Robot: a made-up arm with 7 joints. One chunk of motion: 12 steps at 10 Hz.
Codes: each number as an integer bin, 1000 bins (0 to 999) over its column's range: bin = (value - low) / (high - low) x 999, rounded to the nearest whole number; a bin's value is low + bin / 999 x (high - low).
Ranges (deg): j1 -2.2..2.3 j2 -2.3..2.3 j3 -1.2..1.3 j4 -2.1..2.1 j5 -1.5..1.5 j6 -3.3..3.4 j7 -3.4..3
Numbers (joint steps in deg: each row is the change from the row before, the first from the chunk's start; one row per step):
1: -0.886 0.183 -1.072 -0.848 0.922 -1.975 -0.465
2: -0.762 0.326 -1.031 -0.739 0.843 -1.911 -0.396
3: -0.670 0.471 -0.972 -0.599 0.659 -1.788 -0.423
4: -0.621 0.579 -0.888 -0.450 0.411 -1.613 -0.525
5: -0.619 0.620 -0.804 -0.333 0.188 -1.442 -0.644
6: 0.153 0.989 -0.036 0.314 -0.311 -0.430 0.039
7: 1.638 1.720 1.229 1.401 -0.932 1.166 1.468
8: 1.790 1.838 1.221 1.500 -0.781 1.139 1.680
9: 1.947 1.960 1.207 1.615 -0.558 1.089 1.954
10: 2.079 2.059 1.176 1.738 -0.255 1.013 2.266
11: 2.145 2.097 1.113 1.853 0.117 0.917 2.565
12: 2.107 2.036 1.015 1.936 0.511 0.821 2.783
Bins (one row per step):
1: 292 539 51 298 807 198 458
2: 319 570 68 324 780 207 469
3: 340 602 91 357 719 225 465
4: 351 625 125 392 636 252 449
5: 351 634 158 420 562 277 430
6: 522 714 465 574 396 428 537
7: 852 873 971 833 189 666 760
8: 886 899 967 856 239 662 793
9: 921 925 962 884 314 654 836
10: 950 947 949 913 415 643 884
11: 965 955 924 940 538 629 931
12: 956 942 885 960 670 614 965

